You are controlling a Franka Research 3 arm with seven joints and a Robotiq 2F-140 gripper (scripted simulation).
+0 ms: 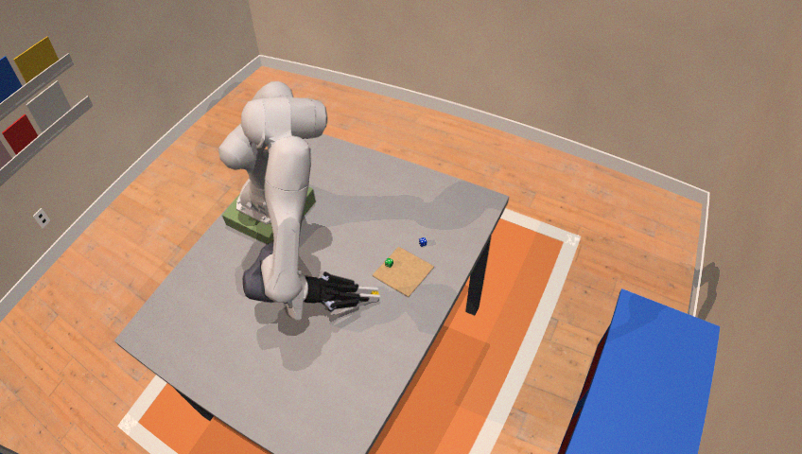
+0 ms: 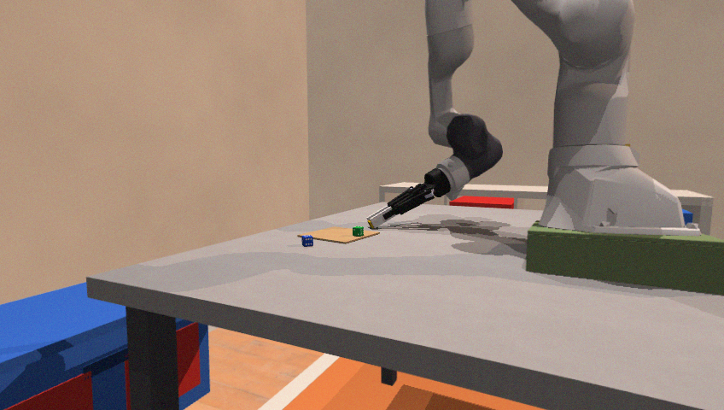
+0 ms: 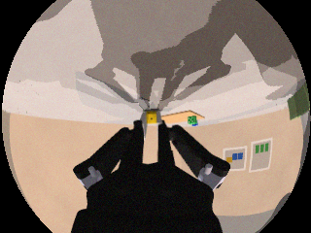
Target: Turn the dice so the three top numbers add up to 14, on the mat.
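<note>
Right now my hand is 2 cm short of the green die, 14 cm to the right of it and 2 cm above it. Also, from my hand: tan mat: 7 cm ahead, 13 cm to the left, 3 cm below; then yellow die: 2 cm ahead, 1 cm to the left, 2 cm below; then blue die: 10 cm ahead, 26 cm to the left, 2 cm below.
</note>
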